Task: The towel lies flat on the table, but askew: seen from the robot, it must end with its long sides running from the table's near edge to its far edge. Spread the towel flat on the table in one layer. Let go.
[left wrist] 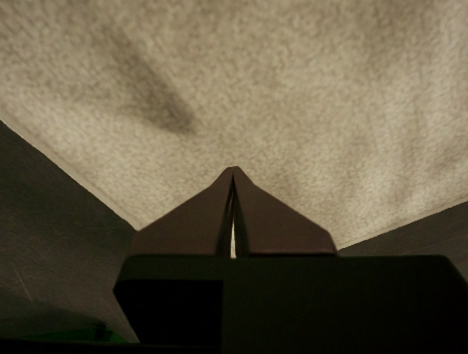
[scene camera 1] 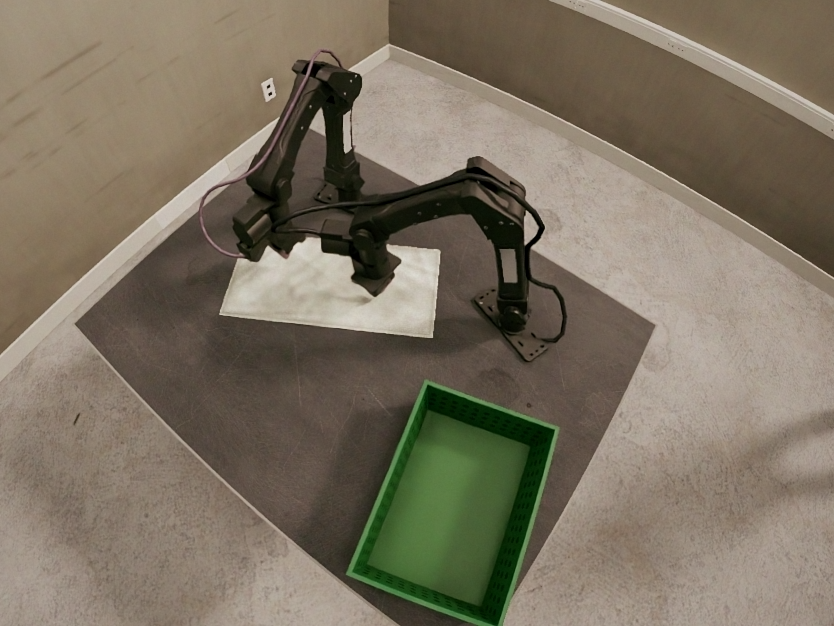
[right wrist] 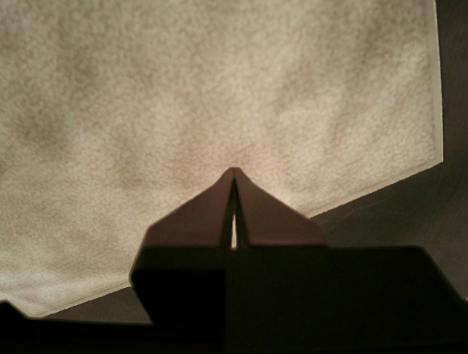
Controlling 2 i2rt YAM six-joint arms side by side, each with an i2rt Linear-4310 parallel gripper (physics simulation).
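A cream towel [scene camera 1: 296, 296] [left wrist: 280, 90] [right wrist: 200, 100] lies spread in one layer with faint ripples. In scene camera 1 its long sides run nearly left to right, at a slant to the table's edges. My left gripper [scene camera 1: 375, 294] [left wrist: 233, 177] is shut, its tips at or just above the towel's surface, inward of a corner; it grips no visible fold. My right gripper [scene camera 1: 284, 255] [right wrist: 234, 176] is shut too, its tips over the towel a little inward of an edge. Whether the tips touch the cloth is unclear. The arms hide part of the towel's upper side in scene camera 1.
A green crate [scene camera 1: 491, 407] stands on the dark table [scene camera 1: 235, 397] at the lower right of the picture; a bit of it shows at the bottom left of the left wrist view. Both arms reach over the towel close together. A wall rises behind the right arm.
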